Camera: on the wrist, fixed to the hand. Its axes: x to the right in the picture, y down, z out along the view.
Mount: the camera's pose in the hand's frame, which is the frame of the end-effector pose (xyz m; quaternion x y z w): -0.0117 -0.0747 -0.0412 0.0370 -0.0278 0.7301 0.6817
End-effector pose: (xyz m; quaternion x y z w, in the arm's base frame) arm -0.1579 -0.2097 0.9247 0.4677 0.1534 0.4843 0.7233
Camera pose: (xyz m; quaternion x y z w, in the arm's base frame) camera -0.1498 -0.2048 0.8391 0.4711 -0.2391 0.8396 0.1265
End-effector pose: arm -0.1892 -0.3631 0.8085 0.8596 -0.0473 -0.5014 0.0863
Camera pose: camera -0.1595 -0.2837 0.8237 0.5407 -0.6808 -0.3010 0.3918
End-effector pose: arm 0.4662 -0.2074 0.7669 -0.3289 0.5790 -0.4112 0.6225
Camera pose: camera 0.4157 -0.2275 0.8337 0.2101 0.6023 0.1619 0.7529
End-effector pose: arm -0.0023 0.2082 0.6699 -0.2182 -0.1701 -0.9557 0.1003
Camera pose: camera -0.0276 0.2632 0.6087 -0.2958 0.0052 -0.5659 0.7695
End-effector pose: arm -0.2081 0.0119 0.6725 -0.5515 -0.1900 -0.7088 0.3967
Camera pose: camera -0.2909 0.0327 0.6610 -0.5197 0.2359 -0.1712 0.8031
